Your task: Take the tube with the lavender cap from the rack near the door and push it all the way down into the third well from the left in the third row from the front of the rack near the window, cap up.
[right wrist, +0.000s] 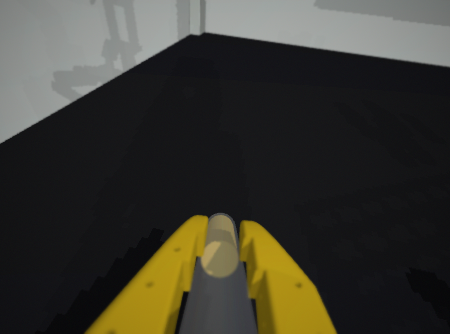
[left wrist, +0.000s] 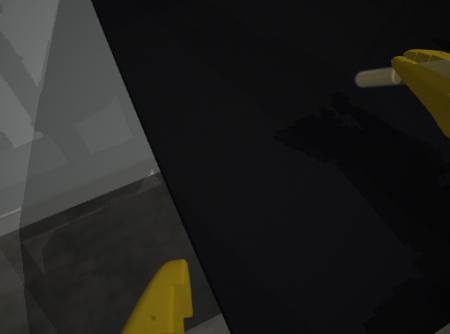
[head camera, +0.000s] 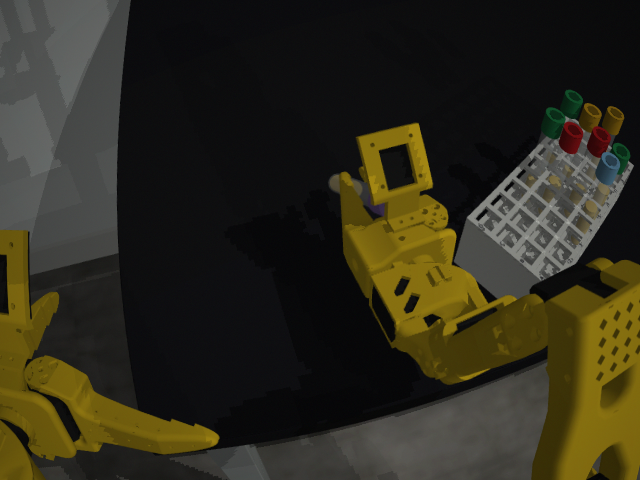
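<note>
My right gripper is shut on the tube, with a jaw against each side. The tube lies along the jaws, its pale rounded end sticking out past the tips. Its lavender cap shows partly behind the jaw in the head view. A white rack with a grid of wells is to the right of this gripper; I cannot tell which of the two racks it is. My left gripper is wide open and empty; one notched jaw shows in the left wrist view.
The rack's far end holds several tubes with green, orange, red and blue caps; the wells at its near end hold no capped tubes. The black table has its left edge beside the left gripper. The right forearm passes close to the rack's near corner.
</note>
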